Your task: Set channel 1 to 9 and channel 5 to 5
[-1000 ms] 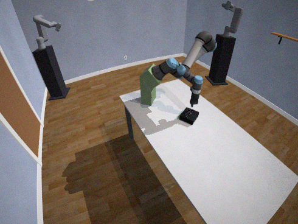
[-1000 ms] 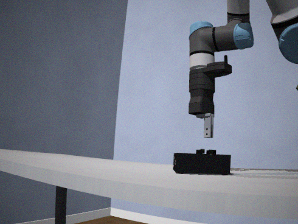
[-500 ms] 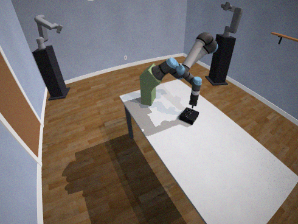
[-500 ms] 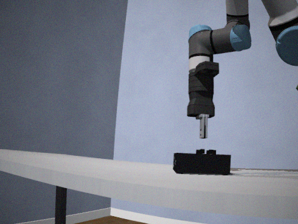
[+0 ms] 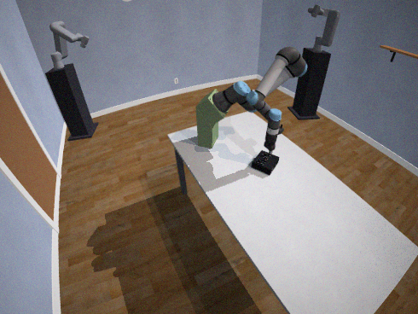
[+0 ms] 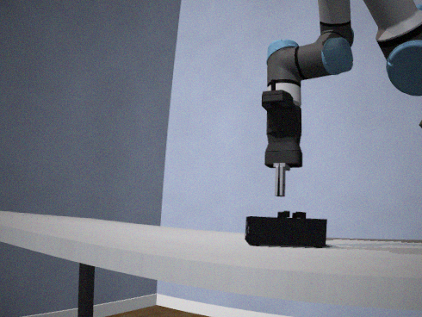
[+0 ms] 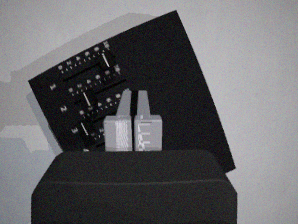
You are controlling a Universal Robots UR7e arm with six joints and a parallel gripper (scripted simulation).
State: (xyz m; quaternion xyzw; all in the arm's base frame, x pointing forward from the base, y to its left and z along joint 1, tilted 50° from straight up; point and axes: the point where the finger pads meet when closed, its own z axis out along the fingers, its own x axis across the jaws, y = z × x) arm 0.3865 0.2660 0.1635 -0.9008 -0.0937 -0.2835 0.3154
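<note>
The channel 5 fader cap is 3 cm ahead of my hand, 4 cm to the right of it and 5 cm below it. Round my hand: channel 2 fader cap (4 cm behind, 2 cm to the right, 5 cm below); channel 1 fader cap (3 cm behind, 2 cm to the left, 5 cm below); channel 3 fader cap (3 cm behind, 4 cm to the right, 5 cm below).
</note>
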